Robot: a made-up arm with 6 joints.
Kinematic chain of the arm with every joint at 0, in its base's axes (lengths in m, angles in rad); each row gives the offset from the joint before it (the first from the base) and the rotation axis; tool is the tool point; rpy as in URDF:
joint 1: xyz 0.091 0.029 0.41 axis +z
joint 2: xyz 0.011 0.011 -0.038 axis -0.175 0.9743 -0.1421
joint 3: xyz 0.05 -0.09 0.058 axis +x
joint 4: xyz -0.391 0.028 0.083 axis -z
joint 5: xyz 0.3 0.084 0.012 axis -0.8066 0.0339 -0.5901
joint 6: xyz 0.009 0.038 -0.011 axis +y
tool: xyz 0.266 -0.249 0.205 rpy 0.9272 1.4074 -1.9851
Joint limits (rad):
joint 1: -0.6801..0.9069
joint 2: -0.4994..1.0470
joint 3: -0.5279..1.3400
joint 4: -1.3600..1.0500
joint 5: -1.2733..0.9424
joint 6: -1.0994..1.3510
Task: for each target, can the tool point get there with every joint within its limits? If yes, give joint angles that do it. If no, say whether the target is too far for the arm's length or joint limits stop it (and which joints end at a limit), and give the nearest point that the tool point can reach.
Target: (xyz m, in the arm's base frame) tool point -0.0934 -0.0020 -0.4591
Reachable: no: joint limits stop it (at a limit: joint 1, joint 2, joint 3, joint 4, joint 6) | nearest point -0.0791 -0.0548 -0.1951 | short by 0.270 m
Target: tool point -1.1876 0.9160 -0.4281
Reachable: no: too far | nearest point -0.4900 0.4321 0.0240 | short by 0.962 m
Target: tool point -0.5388 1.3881 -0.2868
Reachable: no: too far | nearest point -0.2159 0.6912 0.0696 | short by 0.847 m
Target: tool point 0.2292 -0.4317 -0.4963
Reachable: no: joint limits stop it (at a limit: joint 2, joint 3, joint 4) | nearest point 0.1928 -0.3103 -0.1720 | short by 0.348 m
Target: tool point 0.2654 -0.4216 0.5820
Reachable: yes | joints -0.2621 0.1054 -0.3750 0.7345 -0.9673 0.5869
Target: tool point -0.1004 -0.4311 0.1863
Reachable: yes | joints -0.1778 0.6844 1.0489 0.6842 -0.1184 0.3302
